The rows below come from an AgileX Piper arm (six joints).
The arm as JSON. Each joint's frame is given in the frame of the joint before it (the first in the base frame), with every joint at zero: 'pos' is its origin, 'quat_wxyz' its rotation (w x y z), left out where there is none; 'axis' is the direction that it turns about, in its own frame. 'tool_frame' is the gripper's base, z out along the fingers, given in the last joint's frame.
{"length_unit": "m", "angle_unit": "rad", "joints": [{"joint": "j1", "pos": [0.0, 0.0, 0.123], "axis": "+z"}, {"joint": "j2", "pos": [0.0, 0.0, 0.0], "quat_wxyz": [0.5, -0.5, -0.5, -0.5], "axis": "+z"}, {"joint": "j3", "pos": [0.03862, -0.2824, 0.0], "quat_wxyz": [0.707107, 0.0, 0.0, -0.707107], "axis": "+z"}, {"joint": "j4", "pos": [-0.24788, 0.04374, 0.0], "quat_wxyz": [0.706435, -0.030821, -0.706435, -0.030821], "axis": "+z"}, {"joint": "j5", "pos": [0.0, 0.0, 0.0], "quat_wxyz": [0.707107, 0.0, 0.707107, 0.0], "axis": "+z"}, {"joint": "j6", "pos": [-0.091, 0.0, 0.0], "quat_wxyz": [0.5, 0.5, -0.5, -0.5], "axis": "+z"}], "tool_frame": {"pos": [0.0, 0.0, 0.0]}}
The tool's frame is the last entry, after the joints.
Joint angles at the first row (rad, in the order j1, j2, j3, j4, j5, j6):
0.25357 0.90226 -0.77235 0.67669 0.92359 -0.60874
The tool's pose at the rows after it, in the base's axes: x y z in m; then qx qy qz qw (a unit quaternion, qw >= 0):
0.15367, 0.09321, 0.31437, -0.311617, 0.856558, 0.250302, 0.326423
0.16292, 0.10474, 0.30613, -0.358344, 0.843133, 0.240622, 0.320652
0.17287, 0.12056, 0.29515, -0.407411, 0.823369, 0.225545, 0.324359
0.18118, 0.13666, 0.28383, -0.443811, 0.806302, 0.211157, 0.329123
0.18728, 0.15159, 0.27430, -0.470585, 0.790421, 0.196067, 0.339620
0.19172, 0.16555, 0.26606, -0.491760, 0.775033, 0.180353, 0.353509
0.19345, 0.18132, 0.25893, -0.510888, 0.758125, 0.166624, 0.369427
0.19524, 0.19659, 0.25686, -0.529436, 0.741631, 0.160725, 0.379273
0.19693, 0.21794, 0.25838, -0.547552, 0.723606, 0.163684, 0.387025
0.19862, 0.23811, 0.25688, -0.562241, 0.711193, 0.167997, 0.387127
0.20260, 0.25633, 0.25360, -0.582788, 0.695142, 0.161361, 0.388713
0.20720, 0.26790, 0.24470, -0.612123, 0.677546, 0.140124, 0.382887
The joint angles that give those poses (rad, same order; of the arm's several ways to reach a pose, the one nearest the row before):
0.29602 0.96364 -0.77950 0.67924 0.88736 -0.68074
0.34772 1.02526 -0.78473 0.67923 0.85022 -0.76503
0.41852 1.09469 -0.78474 0.67923 0.77255 -0.85670
0.48539 1.16100 -0.78473 0.67923 0.68903 -0.92365
0.54593 1.21618 -0.78473 0.67922 0.60083 -0.97415
0.60163 1.26397 -0.78476 0.67922 0.51127 -1.01571
0.66542 1.30877 -0.78658 0.67922 0.41794 -1.04626
0.71440 1.35099 -0.81048 0.67922 0.36877 -1.07067
0.77147 1.40520 -0.86209 0.67930 0.33766 -1.08022
0.81765 1.46351 -0.91278 0.67720 0.32025 -1.08151
0.85142 1.52456 -0.96495 0.65206 0.30343 -1.09045
0.86959 1.57931 -0.99776 0.58186 0.29455 -1.09111

